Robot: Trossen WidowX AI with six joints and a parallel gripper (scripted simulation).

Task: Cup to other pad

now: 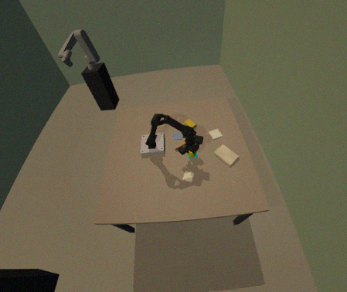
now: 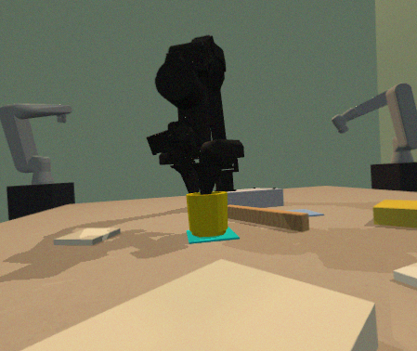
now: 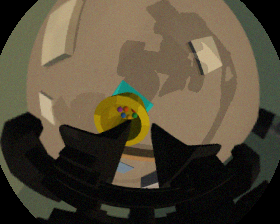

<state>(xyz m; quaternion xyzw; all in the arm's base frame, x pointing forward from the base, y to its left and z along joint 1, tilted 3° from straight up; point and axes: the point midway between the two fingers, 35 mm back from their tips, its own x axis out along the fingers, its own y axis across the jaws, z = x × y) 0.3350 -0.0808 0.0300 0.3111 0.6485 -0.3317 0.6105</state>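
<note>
My gripper tip is 2 cm short of the yellow cup, 1 cm to the right of it and 2 cm above it. From my gripper tip the other things lie so: teal pad (3 cm ahead, 2 cm to the left, 6 cm below); then flat tile (1 cm behind, 20 cm to the right, 5 cm below); then wooden bar (4 cm behind, 12 cm to the left, 5 cm below).
</note>
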